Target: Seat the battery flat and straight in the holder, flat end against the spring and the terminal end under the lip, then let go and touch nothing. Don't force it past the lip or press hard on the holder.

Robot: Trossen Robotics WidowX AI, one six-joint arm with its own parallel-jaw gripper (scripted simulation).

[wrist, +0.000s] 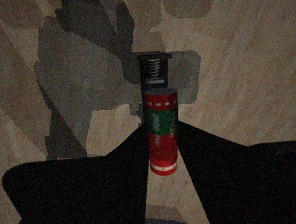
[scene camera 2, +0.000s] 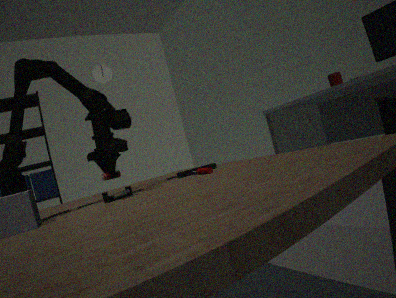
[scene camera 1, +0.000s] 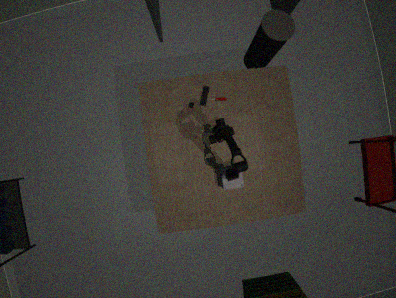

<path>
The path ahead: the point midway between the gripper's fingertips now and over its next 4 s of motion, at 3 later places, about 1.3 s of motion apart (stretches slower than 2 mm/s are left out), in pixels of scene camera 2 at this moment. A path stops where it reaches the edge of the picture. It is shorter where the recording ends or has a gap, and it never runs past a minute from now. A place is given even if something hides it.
My gripper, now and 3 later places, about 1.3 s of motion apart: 111, 177; 111, 190; 113, 192; 116, 192
</path>
